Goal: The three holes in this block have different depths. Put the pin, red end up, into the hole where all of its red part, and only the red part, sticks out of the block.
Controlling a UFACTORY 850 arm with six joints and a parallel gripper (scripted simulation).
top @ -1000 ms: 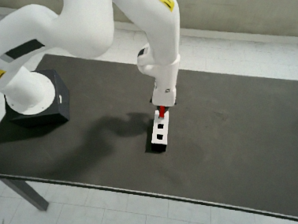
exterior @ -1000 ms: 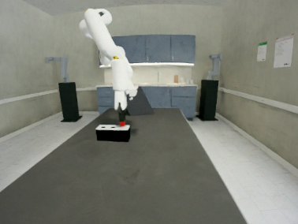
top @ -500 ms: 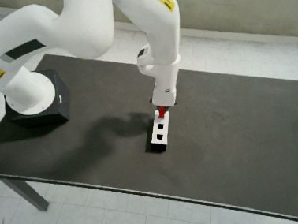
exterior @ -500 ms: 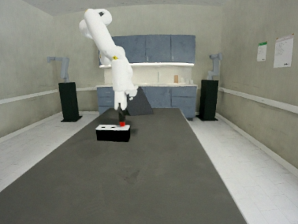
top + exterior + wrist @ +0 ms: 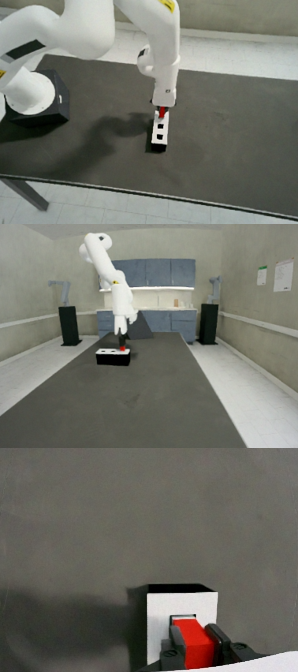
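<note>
My gripper is now 20 mm above the pin. The rest, counted from my hand: block (10 mm behind, 60 mm to the right, 90 mm below).
</note>
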